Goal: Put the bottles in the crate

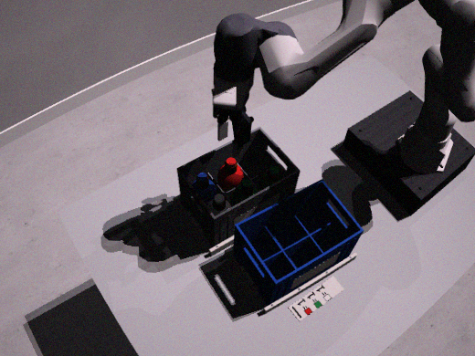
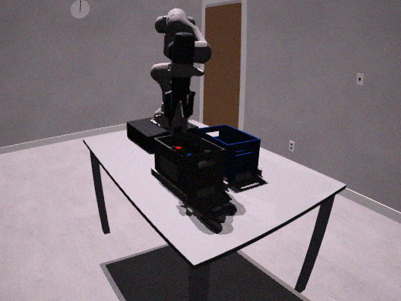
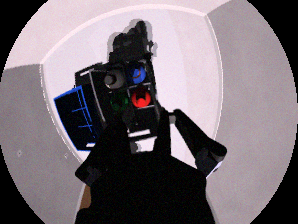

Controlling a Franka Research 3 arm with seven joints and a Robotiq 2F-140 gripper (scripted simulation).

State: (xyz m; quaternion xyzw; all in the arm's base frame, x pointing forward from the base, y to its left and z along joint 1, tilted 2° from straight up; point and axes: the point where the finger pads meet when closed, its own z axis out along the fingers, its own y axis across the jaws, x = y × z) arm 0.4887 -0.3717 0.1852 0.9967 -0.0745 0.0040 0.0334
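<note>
The red-label bottle is 17 cm below my hand. Round my hand: black crate: 1 cm ahead, 4 cm to the left, 17 cm below; then white-labelled bottle: 10 cm ahead, 6 cm to the left, 17 cm below; then blue-label bottle: 9 cm ahead, 1 cm to the right, 17 cm below.
</note>
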